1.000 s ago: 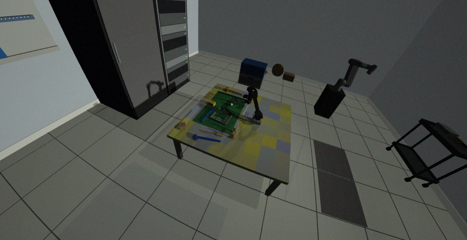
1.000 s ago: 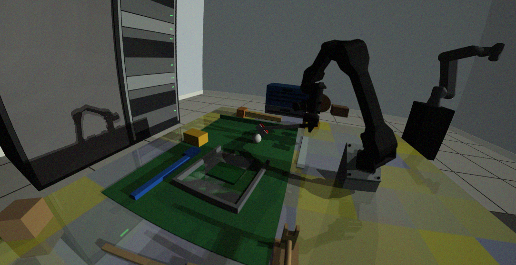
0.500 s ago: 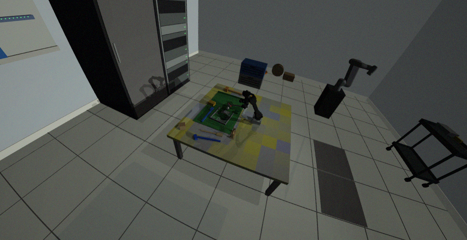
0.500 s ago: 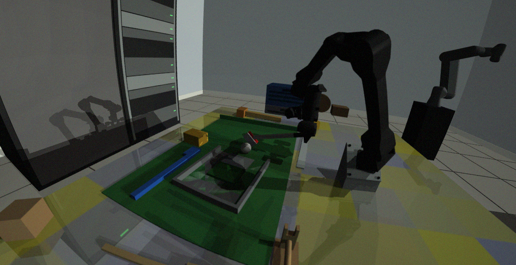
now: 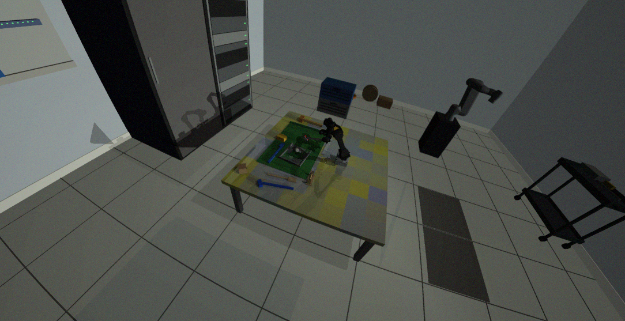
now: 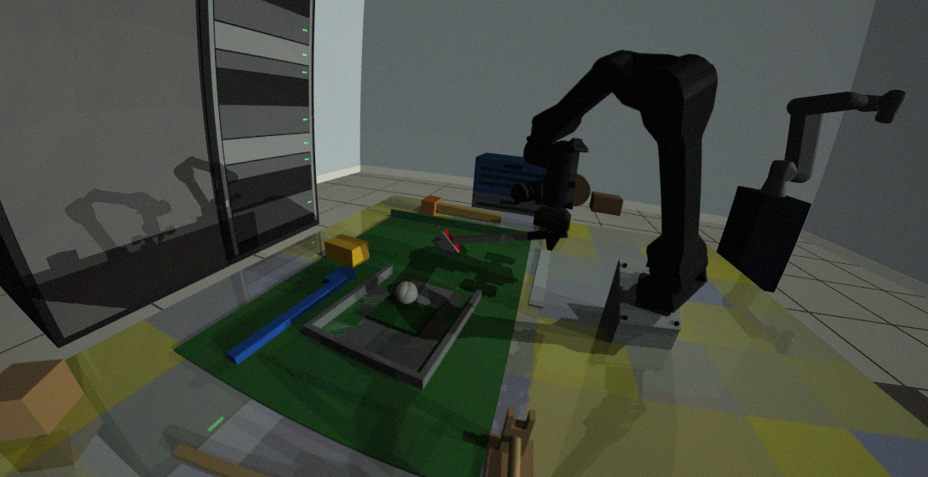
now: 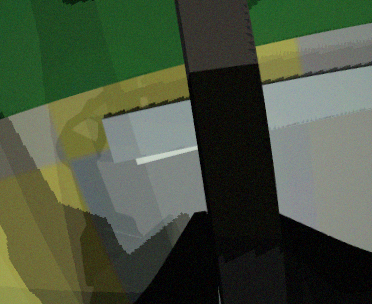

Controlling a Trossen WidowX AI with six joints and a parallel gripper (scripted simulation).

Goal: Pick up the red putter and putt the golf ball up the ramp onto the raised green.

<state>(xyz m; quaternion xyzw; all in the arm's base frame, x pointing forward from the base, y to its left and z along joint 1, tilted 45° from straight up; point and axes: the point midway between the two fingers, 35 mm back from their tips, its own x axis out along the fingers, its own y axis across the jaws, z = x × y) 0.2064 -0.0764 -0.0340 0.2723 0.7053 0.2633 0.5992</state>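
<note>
Now: the red putter 12 cm ahead of my gripper tip and 1 cm below it. Round my gripper tip: tan block (53 cm ahead, 60 cm to the left, 8 cm below); then white golf ball (24 cm ahead, 16 cm to the left, 8 cm below).
</note>
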